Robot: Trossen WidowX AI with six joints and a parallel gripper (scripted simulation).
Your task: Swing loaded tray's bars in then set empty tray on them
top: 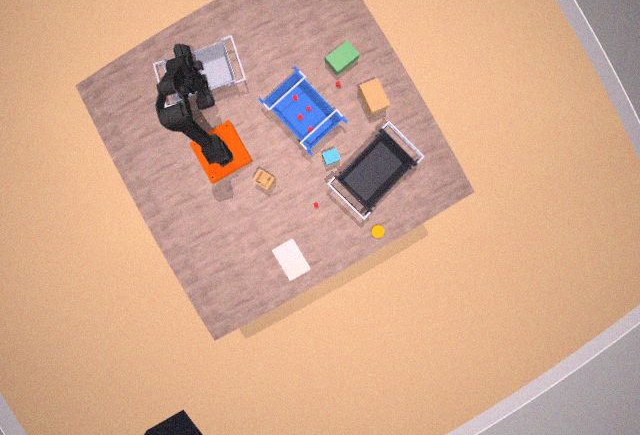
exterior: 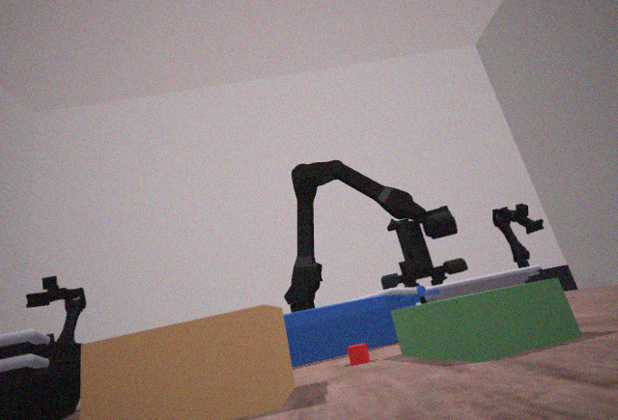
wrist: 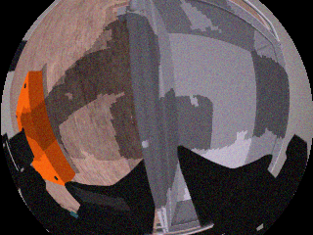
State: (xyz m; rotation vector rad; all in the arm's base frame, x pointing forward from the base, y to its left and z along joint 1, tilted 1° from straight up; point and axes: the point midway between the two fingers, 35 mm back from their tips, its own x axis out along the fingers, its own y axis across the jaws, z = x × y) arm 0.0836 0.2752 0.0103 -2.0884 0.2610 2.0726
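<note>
The grey tray is 2 cm ahead of my gripper tip, 7 cm to the left of it and 3 cm above it. The rest, counted from my gripper tip: small box (44 cm to the right); then red block (48 cm ahead, 27 cm to the right, 1 cm below); then green block (55 cm ahead, 19 cm to the right, 1 cm above).
</note>
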